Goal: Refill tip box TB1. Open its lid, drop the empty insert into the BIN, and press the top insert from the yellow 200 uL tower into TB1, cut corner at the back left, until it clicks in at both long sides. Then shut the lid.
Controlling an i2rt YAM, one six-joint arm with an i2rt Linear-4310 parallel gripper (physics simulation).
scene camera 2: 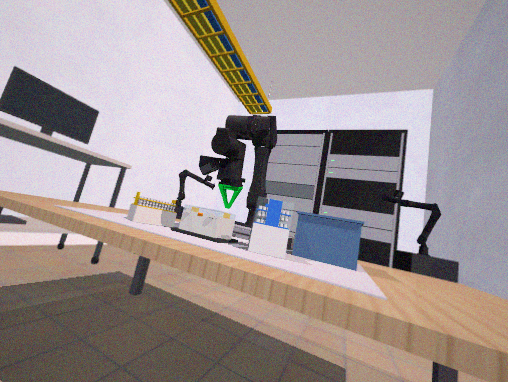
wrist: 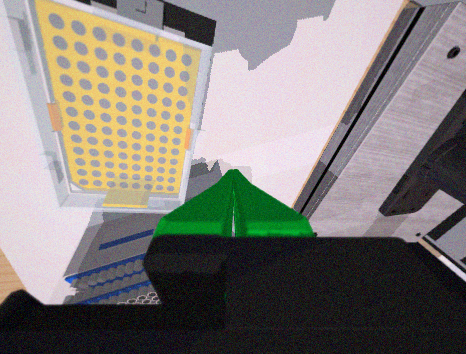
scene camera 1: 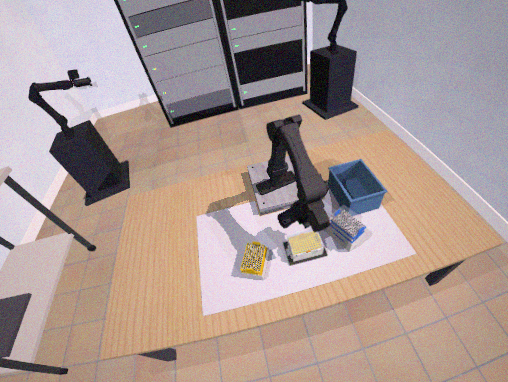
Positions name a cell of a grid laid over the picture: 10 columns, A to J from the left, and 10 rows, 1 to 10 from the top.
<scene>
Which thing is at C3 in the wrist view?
A clear lid.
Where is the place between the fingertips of my gripper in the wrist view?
At F6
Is my gripper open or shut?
Shut.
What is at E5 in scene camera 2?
My gripper.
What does my gripper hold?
Nothing.
</scene>
